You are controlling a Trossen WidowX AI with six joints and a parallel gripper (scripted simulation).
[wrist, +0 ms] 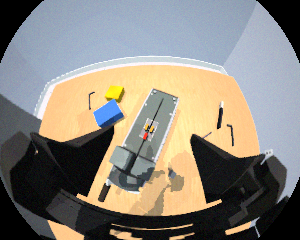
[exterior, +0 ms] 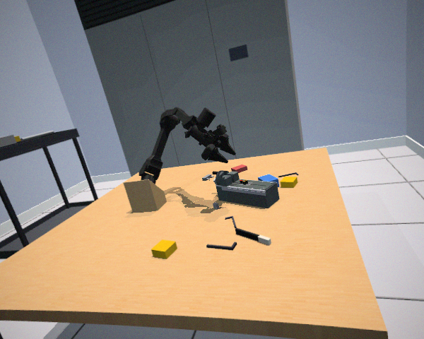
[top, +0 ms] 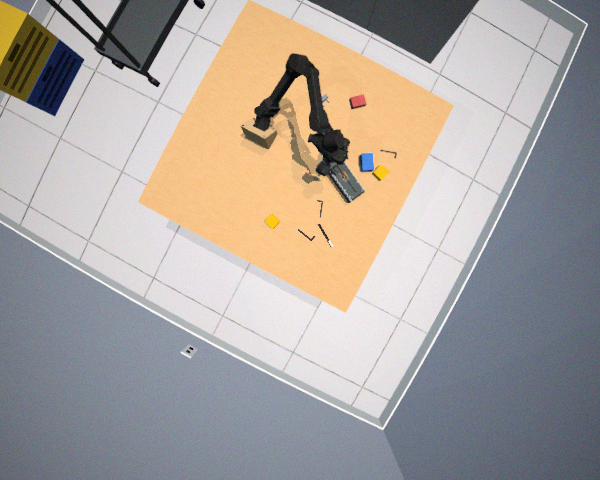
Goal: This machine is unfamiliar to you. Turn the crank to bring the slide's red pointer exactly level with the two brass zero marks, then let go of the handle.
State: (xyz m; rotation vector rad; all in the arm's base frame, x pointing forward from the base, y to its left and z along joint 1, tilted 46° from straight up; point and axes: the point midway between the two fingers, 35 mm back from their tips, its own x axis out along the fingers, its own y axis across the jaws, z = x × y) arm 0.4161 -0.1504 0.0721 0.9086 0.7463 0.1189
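The dark crank handle is 11 cm behind my gripper tip, 12 cm to the left of it and 9 cm below it. The rest, counted from my gripper tip: small grey cube 10 cm behind, 5 cm to the right, 18 cm below; blue block 12 cm ahead, 13 cm to the left, 17 cm below; red pointer 2 cm ahead, 1 cm to the left, 11 cm below.
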